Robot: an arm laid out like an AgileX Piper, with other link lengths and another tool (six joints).
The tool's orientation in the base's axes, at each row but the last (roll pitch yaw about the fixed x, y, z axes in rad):
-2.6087, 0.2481, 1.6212
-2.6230, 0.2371, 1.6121
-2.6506, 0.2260, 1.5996
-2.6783, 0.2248, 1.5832
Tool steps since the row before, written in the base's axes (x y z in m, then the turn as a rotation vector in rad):
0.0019, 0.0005, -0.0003, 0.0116, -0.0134, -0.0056
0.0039, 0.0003, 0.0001, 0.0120, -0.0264, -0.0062
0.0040, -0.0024, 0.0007, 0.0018, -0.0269, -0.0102
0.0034, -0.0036, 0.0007, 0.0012, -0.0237, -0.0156
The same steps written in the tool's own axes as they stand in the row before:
0.0005, 0.0018, -0.0008, -0.0122, 0.0139, 0.0021
0.0001, 0.0033, -0.0021, -0.0247, 0.0156, 0.0053
-0.0026, 0.0034, -0.0020, -0.0240, 0.0084, 0.0136
-0.0037, 0.0031, -0.0014, -0.0196, 0.0100, 0.0179

